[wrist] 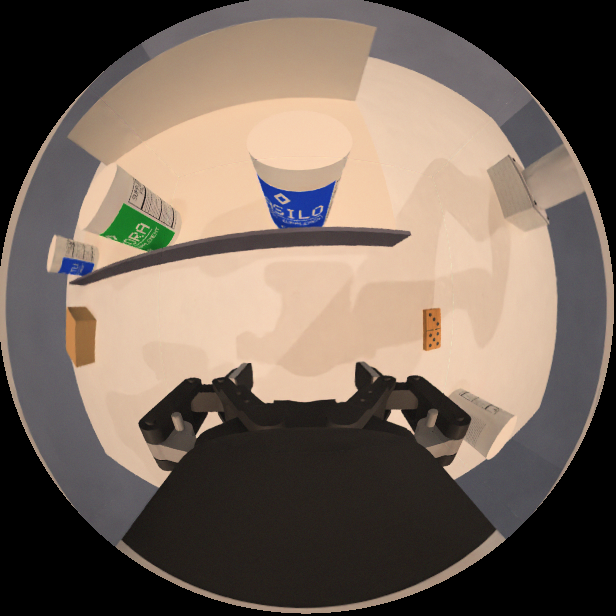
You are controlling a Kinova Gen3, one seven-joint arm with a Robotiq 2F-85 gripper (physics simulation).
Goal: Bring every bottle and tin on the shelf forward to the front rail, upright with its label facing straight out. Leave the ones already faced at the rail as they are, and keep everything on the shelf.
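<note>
In the wrist view my gripper [303, 376] is open and empty, well in front of the dark front rail [241, 244]. A white tin with a blue SILO label [298, 172] stands upright right behind the rail, label facing me. To the left a white tin with a green label [135, 209] stands behind the rail, its label turned partly sideways. A smaller white bottle with a blue label [71, 254] is at the far left end of the rail, label turned. A white container [485, 422] sits at the lower right beside my gripper, label partly hidden.
An orange box [80, 335] stands at the left edge. A small orange domino [432, 328] lies at the right. A grey box [517, 192] sits at the far right. The shelf's back wall [229, 74] rises behind the tins.
</note>
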